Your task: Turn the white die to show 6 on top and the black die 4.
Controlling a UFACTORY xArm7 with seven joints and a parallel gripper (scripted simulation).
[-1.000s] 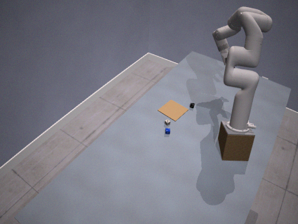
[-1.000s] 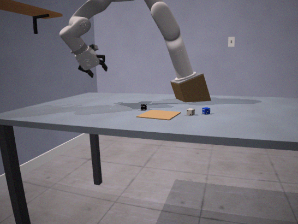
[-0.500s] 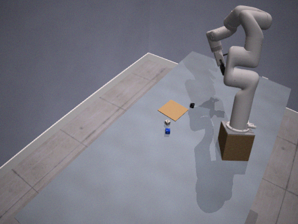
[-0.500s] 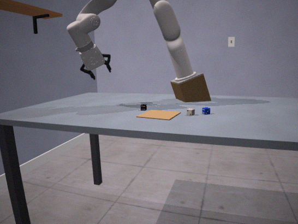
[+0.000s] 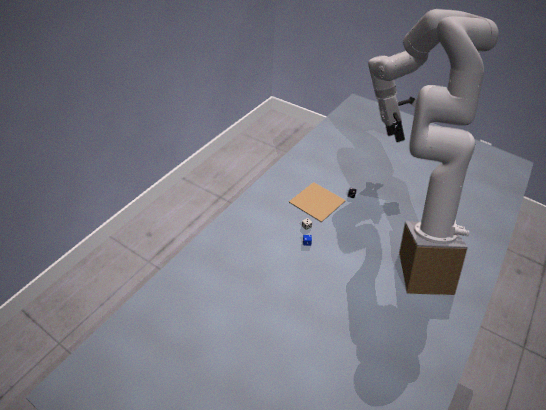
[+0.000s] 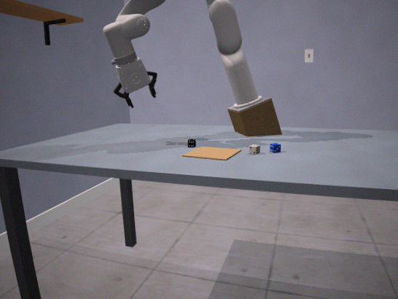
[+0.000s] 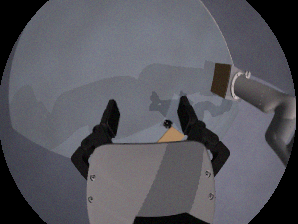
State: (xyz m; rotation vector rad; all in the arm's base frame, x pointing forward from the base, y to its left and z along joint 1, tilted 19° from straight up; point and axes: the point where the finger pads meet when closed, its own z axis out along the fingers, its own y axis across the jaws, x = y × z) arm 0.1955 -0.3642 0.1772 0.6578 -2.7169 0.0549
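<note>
Now: hand 9 cm short of the black die, 20 cm to the right of it and 15 cm above it. Also, from my hand: blue die: 17 cm ahead, 47 cm to the left, 15 cm below; white die: 19 cm ahead, 40 cm to the left, 15 cm below; mat: 19 cm ahead, 28 cm to the left, 16 cm below.
</note>
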